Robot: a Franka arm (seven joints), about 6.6 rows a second.
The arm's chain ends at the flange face. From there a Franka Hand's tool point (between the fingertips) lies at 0.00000 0.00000 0.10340 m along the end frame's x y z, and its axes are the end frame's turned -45 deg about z.
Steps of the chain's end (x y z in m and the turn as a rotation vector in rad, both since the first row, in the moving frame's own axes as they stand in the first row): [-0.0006 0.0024 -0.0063 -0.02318 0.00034 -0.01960]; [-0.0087 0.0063 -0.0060 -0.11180 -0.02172 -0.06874]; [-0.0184 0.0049 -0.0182 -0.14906 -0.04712 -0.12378]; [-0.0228 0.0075 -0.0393 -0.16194 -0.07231 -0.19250]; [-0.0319 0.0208 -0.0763 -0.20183 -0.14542 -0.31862]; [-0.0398 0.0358 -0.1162 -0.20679 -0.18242 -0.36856]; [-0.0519 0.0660 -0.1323 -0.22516 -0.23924 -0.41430]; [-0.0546 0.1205 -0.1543 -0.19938 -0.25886 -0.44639]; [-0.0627 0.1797 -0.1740 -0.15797 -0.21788 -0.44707]
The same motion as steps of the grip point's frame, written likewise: [-0.0038 0.0030 -0.0063 -0.01663 -0.01615 -0.01960]; [-0.0201 0.0052 -0.0067 -0.06370 -0.09441 -0.06874]; [-0.0303 -0.0013 -0.0195 -0.07208 -0.13872 -0.12378]; [-0.0377 -0.0027 -0.0409 -0.06338 -0.16564 -0.19250]; [-0.0613 0.0002 -0.0795 -0.03989 -0.24554 -0.31862]; [-0.0806 0.0040 -0.1201 -0.01723 -0.27521 -0.36856]; [-0.1160 0.0159 -0.1378 0.00996 -0.32838 -0.41430]; [-0.1566 0.0498 -0.1597 0.04206 -0.32402 -0.44639]; [-0.1986 0.0846 -0.1777 0.04236 -0.26577 -0.44707]
